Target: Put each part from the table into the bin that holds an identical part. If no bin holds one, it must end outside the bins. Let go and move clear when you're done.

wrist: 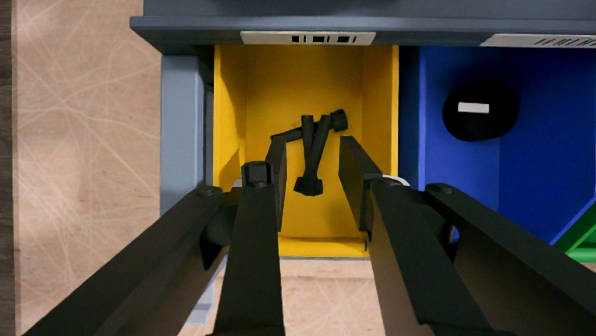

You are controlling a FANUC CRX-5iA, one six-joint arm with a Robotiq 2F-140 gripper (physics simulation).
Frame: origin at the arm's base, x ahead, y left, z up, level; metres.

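Seen in the pictures: gripper, fingertip midpoint: (pixel 312 156).
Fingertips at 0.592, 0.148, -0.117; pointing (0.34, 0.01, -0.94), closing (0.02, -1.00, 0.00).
Observation:
Offsets run from my fingertips to a thing's top centre, as dx, dy, dz. "*": to the spot under its first point. Level surfaces: height alone.
The yellow bin @[* -0.062, -0.006, -0.013] (pixel 320 246) is below the wrist. A black bolt @[+0.022, +0.002, -0.028] (pixel 339 120) lies slanted across its floor, head to the right. Two more black bolt shafts @[+0.002, +0.001, -0.023] (pixel 307 131) @[+0.002, -0.003, -0.011] (pixel 320 137) cross over it in a narrow V, with their heads bunched at the lower end; the heads overlap and are hard to tell apart. My gripper (pixel 312 156) is partly open, one finger on each side of these two shafts and apart from them, with nothing held. A black round part @[+0.036, -0.129, -0.022] (pixel 481 111) with a white rectangle on it is in the blue bin @[+0.014, -0.107, +0.027] (pixel 460 165).
A green bin @[* -0.050, -0.168, +0.006] (pixel 580 237) shows in part at the right edge. The grey rack's front rail @[* +0.055, -0.045, +0.058] (pixel 425 24) with white labels runs above the bins, and its grey side post @[* +0.015, +0.073, +0.031] (pixel 179 125) stands left of the yellow bin. The wooden table top @[dz -0.054] (pixel 85 150) extends to the left.

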